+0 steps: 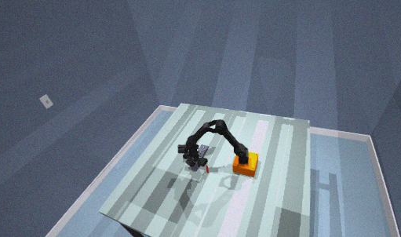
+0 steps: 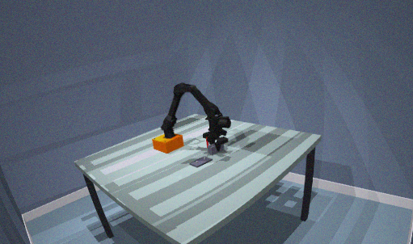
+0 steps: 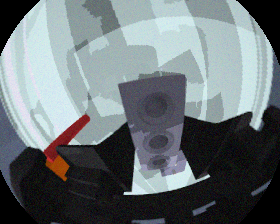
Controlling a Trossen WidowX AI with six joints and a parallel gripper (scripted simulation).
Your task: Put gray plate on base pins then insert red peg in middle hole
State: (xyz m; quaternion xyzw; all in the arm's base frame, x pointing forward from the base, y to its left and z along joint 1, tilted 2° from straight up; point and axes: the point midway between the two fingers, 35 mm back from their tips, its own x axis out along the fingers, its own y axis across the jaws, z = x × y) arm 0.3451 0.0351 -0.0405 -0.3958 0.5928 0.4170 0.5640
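Right now the red peg is 90 mm behind my gripper tip, 40 mm to the left of it and 30 mm above it. From my gripper tip the other things lie so: gray plate (30 mm above).
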